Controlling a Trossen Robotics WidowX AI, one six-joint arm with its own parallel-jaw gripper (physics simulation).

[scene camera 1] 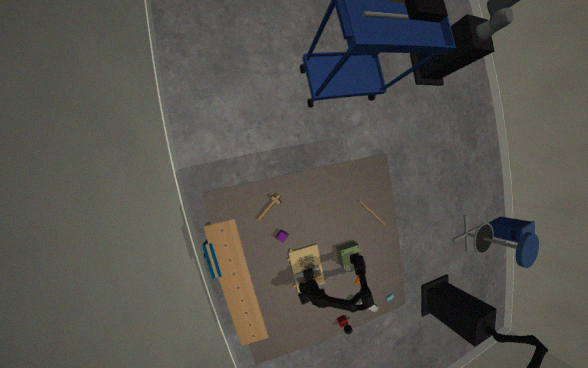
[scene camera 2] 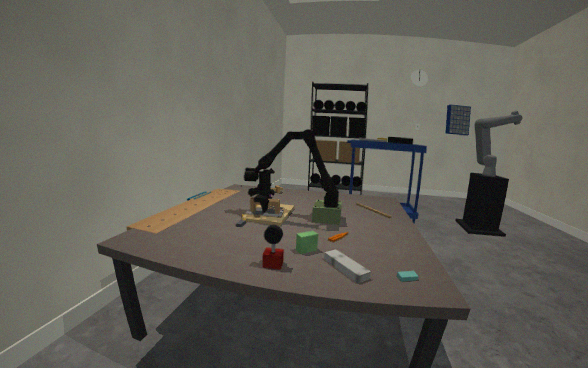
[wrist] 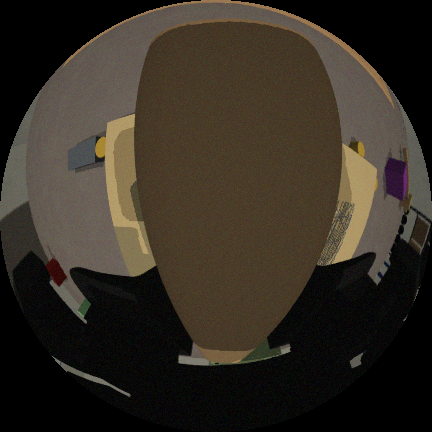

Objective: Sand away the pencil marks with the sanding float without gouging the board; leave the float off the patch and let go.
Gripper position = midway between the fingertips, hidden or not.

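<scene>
There's a red block with black ball [scene camera 2: 273,258] resting on the table, and I can see a long drilled plank [scene camera 1: 230,236] as well. A sanding float [wrist: 237,141] still rests on a pale wooden board [wrist: 121,185], and my gripper [wrist: 223,236] grips the float.
</scene>
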